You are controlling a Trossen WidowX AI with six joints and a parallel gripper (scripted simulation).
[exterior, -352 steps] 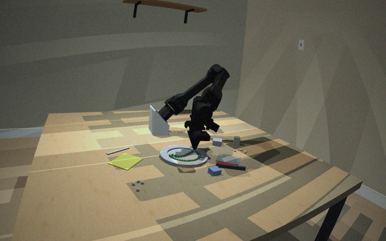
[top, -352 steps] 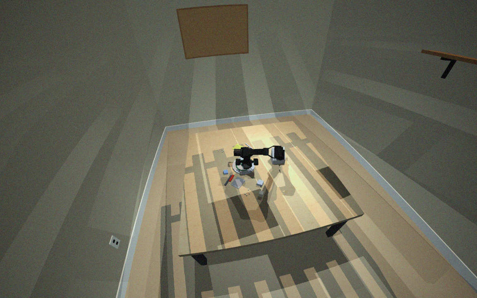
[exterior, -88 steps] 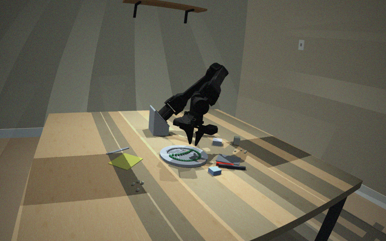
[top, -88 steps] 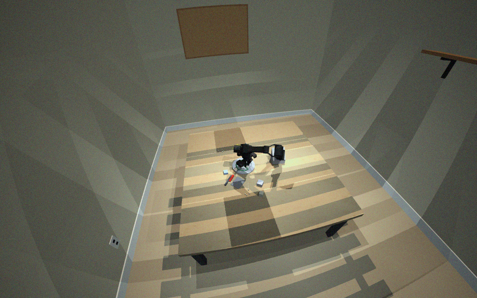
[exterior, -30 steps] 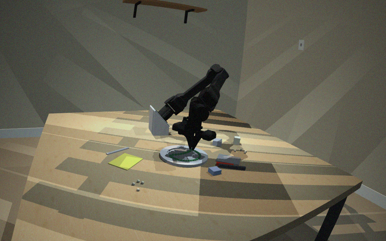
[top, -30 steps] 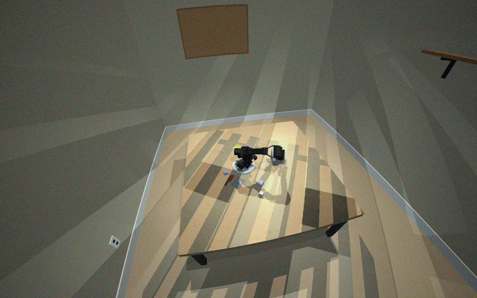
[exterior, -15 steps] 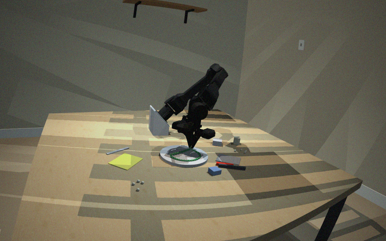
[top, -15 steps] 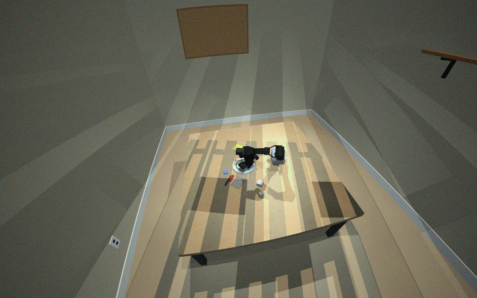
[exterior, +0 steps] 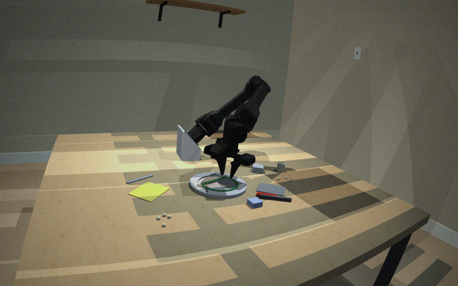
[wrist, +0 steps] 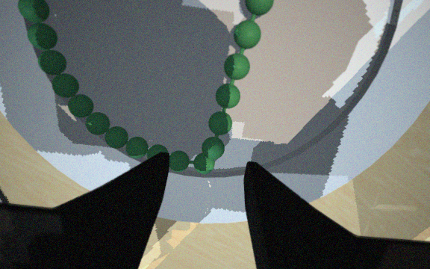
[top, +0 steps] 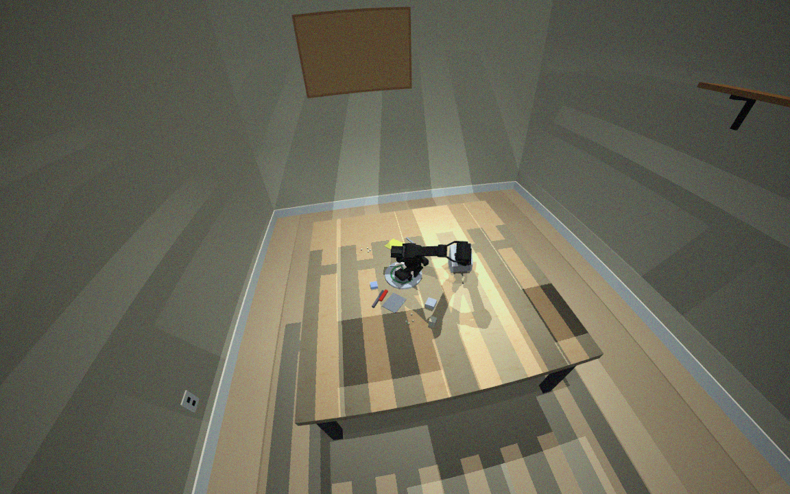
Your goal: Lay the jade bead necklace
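Right now the round grey bead board is 50 mm to the right of my gripper tip, 30 mm ahead of it and 10 mm below it. The rest, counted from my gripper tip: grey plate 130 mm ahead, 110 mm to the left, 20 mm below; blue block 200 mm ahead, 20 mm to the right, 10 mm below; red and black pen 180 mm ahead, 60 mm to the left, 10 mm below.
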